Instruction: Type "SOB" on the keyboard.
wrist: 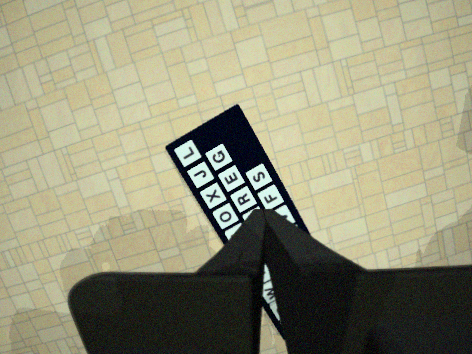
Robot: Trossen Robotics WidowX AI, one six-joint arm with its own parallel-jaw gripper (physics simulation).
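Places are measured from the arm's base along level axes (x ahead, y left, z up), in centimetres.
Pixels of known places: gripper, fingertip midpoint: (262,218).
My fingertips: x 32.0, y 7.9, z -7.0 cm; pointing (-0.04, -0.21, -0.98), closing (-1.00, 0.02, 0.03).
Observation:
For each thing: its top centre in the pictures, then the offset to it from my fingertips.
- dark keyboard at its top centre: (264,235) dx -1.2, dy +4.6, dz -9.7 cm
- S key at its top centre: (259,177) dx -0.9, dy -0.5, dz -9.7 cm
- O key at its top centre: (225,216) dx +2.1, dy +2.8, dz -9.7 cm
- X key at its top centre: (213,196) dx +3.0, dy +0.9, dz -9.7 cm
- R key at its top centre: (243,199) dx +0.5, dy +1.4, dz -9.7 cm
- L at its top centre: (187,153) dx +5.0, dy -2.7, dz -9.7 cm
- J at its top centre: (200,175) dx +4.0, dy -0.9, dz -9.7 cm
- G at its top centre: (218,157) dx +2.4, dy -2.3, dz -9.7 cm
- E at its top centre: (231,178) dx +1.5, dy -0.5, dz -9.7 cm
- F at its top centre: (270,198) dx -1.8, dy +1.3, dz -9.7 cm
The dark keyboard (220,127) with white letter keys lies slanted in the middle of the wrist view, running from upper left to lower right. The S key (258,177) is at the top of its right row. The O key (225,216) is in the left row, below the X key (213,195). The B key does not show. My gripper (262,218) is shut with nothing between its fingers. Its tips appear over the keyboard, right of the O key and below the R key (243,199). The fingers hide much of the lower keyboard. Whether the tips touch a key cannot be told.
A tan, tile-patterned surface (100,125) surrounds the keyboard. Soft shadows fall on it at the left and right. Other keys in view include L (187,153), J (200,174), G (218,156), E (231,178) and F (270,198).

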